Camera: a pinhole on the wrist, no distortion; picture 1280 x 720 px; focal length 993.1 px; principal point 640.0 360.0 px. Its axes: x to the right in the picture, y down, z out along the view. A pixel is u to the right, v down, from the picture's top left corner.
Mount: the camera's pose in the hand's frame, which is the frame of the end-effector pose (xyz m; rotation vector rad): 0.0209 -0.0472 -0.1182 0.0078 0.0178 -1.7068
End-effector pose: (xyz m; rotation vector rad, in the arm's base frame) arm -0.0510 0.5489 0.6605 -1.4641 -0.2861 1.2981
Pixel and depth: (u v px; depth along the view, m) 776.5 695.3 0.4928
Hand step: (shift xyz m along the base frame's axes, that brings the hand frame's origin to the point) -0.1701 0.3916 0.0967
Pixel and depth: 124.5 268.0 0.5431
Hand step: -0.4483 0.1600 -0.1051
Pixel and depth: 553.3 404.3 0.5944
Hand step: -0.3614 0.3074 0.0743
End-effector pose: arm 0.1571 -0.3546 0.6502 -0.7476 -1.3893 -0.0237
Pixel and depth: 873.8 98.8 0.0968
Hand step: -0.0122 -0.0659 0.0253
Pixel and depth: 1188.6 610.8 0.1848
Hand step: -0.1132 -0.0685 0.1203
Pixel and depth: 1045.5 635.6 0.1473
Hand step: -0.0624 -0.0533 0.1006
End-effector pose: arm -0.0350 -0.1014 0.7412 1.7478 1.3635 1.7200
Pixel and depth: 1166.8 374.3 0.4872
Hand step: 0.2096 0.2841 -0.3255
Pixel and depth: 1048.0 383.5 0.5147
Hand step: 0.2503 0.2818 -0.2892
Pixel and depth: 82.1 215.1 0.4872
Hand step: 0.4264 0.0225 0.0914
